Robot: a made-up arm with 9 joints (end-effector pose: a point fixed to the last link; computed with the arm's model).
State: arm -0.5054 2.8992 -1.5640 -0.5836 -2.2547 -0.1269 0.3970 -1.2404 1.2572
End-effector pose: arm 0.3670 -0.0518 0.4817 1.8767 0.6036 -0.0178
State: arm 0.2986 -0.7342 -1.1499 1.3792 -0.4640 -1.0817 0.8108 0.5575 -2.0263
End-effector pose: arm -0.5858 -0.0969 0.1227 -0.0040 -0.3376 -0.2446
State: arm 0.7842 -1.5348 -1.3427 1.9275 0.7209 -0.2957 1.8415 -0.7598 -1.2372
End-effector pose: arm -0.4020 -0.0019 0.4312 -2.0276 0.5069 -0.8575
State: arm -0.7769 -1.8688 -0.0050 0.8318 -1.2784 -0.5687 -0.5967 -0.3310 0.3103
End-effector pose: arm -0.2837 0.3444 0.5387 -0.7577 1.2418 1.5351
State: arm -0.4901 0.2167 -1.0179 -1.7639 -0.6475 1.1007 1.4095 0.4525 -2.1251
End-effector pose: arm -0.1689 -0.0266 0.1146 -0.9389 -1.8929 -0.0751
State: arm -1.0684 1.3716 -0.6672 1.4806 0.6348 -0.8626 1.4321 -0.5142 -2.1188
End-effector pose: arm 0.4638 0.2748 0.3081 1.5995 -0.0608 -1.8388
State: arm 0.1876 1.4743 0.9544 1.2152 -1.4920 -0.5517 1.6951 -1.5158 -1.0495
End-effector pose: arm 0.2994 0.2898 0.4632 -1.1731 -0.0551 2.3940
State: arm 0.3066 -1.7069 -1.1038 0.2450 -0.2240 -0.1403 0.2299 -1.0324 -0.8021
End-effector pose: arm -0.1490 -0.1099 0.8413 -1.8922 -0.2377 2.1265
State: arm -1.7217 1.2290 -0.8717 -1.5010 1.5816 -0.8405 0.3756 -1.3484 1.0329
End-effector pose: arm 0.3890 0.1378 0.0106 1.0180 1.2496 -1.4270
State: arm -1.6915 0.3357 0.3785 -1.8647 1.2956 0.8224 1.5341 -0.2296 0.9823
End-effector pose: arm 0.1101 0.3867 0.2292 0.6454 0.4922 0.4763
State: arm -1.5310 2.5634 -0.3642 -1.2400 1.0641 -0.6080 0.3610 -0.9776 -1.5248
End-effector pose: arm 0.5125 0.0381 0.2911 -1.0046 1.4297 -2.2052
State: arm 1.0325 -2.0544 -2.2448 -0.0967 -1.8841 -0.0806 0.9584 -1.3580 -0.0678
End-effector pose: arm 0.2368 -0.1552 0.6135 0.2953 1.2084 1.0826
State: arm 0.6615 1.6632 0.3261 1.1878 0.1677 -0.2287 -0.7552 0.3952 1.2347
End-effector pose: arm -0.2181 0.5080 0.2356 1.3992 -1.4825 1.3873
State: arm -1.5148 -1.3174 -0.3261 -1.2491 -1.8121 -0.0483 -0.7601 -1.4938 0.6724
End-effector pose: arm -0.0652 0.1378 0.5782 -0.6055 0.6188 1.2439
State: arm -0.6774 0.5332 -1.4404 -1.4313 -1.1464 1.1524 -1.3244 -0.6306 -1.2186
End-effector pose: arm -0.4186 0.0679 0.1064 1.7603 0.3278 0.0310
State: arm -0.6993 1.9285 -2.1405 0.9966 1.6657 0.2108 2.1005 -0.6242 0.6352
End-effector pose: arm 0.6061 -0.0176 0.3761 -1.1446 -2.5775 -0.6266
